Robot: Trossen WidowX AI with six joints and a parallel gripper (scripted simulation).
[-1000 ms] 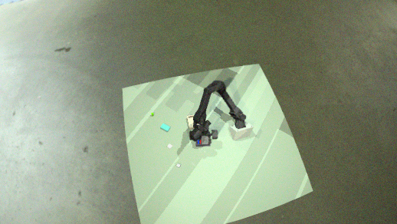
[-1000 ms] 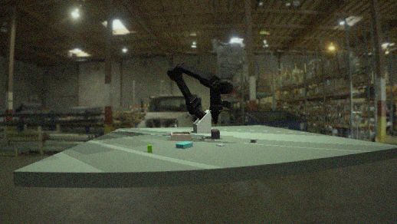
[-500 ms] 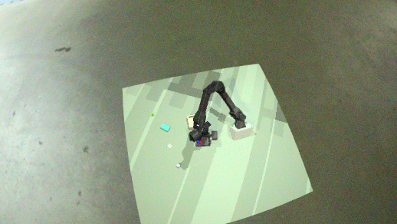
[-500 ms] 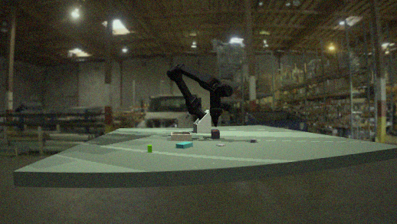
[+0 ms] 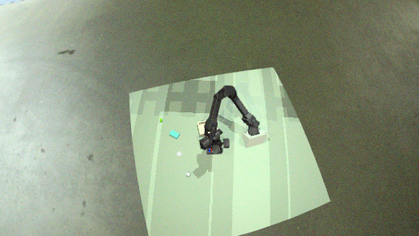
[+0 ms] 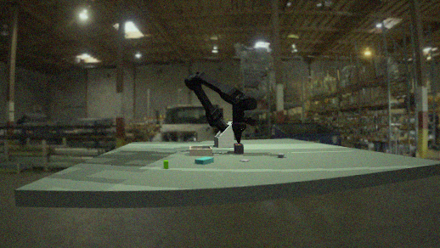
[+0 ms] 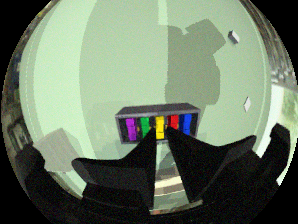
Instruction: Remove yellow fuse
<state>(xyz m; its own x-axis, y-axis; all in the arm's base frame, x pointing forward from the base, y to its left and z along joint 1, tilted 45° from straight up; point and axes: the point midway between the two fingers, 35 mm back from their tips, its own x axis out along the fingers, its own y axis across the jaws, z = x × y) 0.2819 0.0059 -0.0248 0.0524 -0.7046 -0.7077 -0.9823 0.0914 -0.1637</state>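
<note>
Right now my gripper tip is 19 cm to the left of the beige tray and 4 cm above it. The rest, counted from my gripper tip: cyan block (25 cm ahead, 19 cm to the right, 4 cm below); then green cube (33 cm ahead, 32 cm to the right, 3 cm below).
</note>
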